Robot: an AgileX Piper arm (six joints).
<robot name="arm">
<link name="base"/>
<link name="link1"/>
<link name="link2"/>
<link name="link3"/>
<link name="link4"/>
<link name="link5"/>
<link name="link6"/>
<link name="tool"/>
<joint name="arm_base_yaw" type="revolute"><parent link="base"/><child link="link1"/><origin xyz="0 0 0.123" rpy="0 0 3.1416"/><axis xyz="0 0 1"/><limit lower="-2.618" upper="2.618"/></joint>
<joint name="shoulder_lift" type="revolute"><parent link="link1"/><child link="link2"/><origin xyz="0 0 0" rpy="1.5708 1.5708 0"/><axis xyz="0 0 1"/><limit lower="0" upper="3.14"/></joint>
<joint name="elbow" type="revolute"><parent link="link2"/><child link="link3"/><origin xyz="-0.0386 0.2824 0" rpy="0 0 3.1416"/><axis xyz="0 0 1"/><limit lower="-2.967" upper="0"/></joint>
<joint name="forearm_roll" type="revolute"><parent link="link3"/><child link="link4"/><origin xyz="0.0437 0.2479 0" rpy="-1.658 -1.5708 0"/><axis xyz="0 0 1"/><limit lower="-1.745" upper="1.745"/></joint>
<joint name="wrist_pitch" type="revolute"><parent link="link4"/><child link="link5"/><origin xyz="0 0 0" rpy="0 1.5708 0"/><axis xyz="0 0 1"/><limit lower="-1.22" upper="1.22"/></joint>
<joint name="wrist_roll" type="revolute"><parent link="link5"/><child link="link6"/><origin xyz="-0.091 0 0" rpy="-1.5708 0 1.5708"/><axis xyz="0 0 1"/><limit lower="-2.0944" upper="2.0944"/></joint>
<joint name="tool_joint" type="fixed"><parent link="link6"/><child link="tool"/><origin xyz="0 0 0" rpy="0 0 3.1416"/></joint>
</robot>
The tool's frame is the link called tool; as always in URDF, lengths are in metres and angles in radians.
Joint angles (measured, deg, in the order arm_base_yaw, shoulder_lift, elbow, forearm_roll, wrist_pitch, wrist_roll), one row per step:
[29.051, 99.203, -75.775, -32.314, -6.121, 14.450]
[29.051, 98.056, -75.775, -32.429, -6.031, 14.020]
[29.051, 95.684, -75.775, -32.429, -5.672, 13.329]
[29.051, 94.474, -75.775, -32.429, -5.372, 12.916]
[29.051, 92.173, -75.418, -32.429, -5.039, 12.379]
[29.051, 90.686, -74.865, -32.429, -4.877, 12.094]
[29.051, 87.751, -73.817, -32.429, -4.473, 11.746]
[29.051, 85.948, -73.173, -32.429, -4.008, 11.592]
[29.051, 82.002, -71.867, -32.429, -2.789, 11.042]
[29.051, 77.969, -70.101, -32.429, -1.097, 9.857]
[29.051, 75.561, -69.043, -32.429, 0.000, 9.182]
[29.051, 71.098, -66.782, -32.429, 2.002, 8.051]
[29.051, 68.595, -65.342, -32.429, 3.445, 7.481]
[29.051, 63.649, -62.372, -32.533, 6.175, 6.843]
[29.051, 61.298, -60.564, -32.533, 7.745, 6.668]
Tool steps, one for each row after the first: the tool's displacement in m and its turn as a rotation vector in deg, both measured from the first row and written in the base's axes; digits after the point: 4 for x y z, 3 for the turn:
[-0.0034, -0.0020, 0.0082, 0.057, -1.221, 0.084]
[-0.0110, -0.0065, 0.0246, 0.440, -3.418, 0.029]
[-0.0150, -0.0090, 0.0327, 0.521, -4.490, -0.056]
[-0.0233, -0.0140, 0.0459, 0.840, -6.244, -0.157]
[-0.0291, -0.0173, 0.0525, 0.970, -7.098, -0.208]
[-0.0407, -0.0242, 0.0649, 1.385, -8.649, -0.398]
[-0.0480, -0.0287, 0.0720, 1.580, -9.419, -0.638]
[-0.0642, -0.0389, 0.0867, 1.786, -11.152, -1.249]
[-0.0811, -0.0499, 0.0972, 1.047, -12.530, -2.016]
[-0.0913, -0.0567, 0.1027, 0.597, -13.254, -2.532]
[-0.1103, -0.0692, 0.1097, -0.250, -14.268, -3.484]
[-0.1208, -0.0764, 0.1114, -0.905, -14.404, -4.173]
[-0.1415, -0.0906, 0.1127, -1.842, -14.437, -5.524]
[-0.1509, -0.0973, 0.1099, -2.461, -13.813, -6.284]

